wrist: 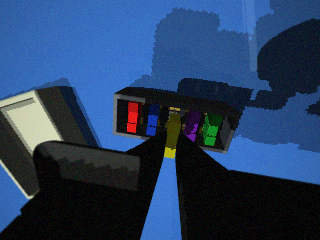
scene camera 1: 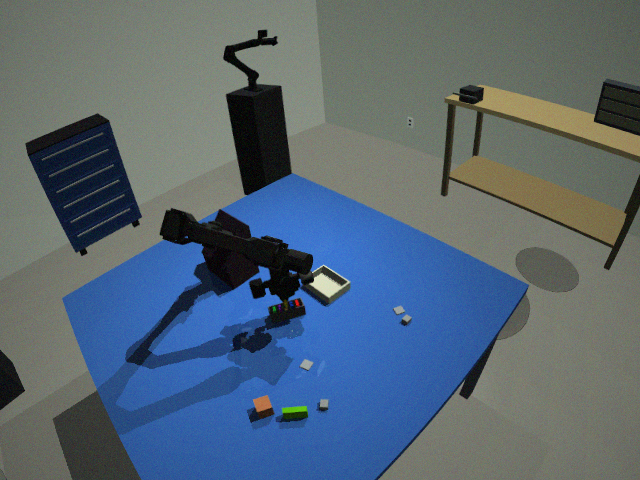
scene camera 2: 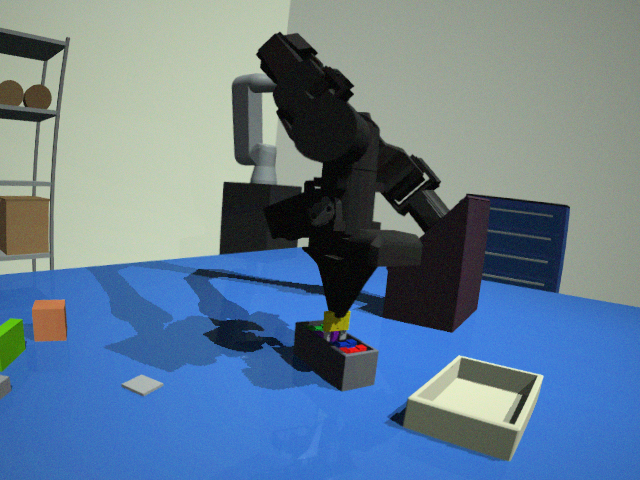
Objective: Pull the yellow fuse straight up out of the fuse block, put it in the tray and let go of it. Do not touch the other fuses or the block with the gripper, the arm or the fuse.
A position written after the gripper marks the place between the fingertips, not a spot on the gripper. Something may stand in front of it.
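Note:
There's a yellow fuse held by the gripper [scene camera 2: 336, 315], and you'd find that same gripper [scene camera 1: 284, 301] in scene camera 1. The wrist view shows the gripper [wrist: 171, 137] too.

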